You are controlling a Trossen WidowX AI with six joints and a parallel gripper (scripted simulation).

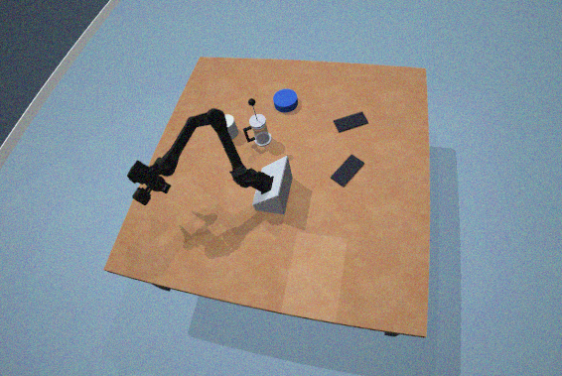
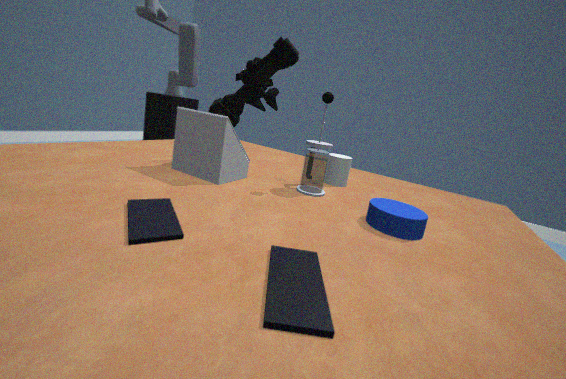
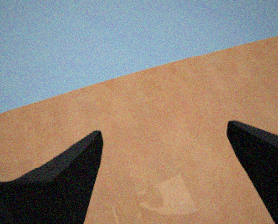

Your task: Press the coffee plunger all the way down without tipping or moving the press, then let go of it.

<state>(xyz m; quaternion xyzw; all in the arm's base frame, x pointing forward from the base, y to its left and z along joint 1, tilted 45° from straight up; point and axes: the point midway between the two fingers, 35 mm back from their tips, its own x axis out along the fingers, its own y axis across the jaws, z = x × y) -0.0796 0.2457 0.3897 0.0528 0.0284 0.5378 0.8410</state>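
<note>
Right now my gripper tip is 35 cm short of the coffee press, 36 cm to the left of it and 7 cm above it. From my gripper tip the other things lie so: blue disc (59 cm ahead, 45 cm to the right, 18 cm below).
</note>
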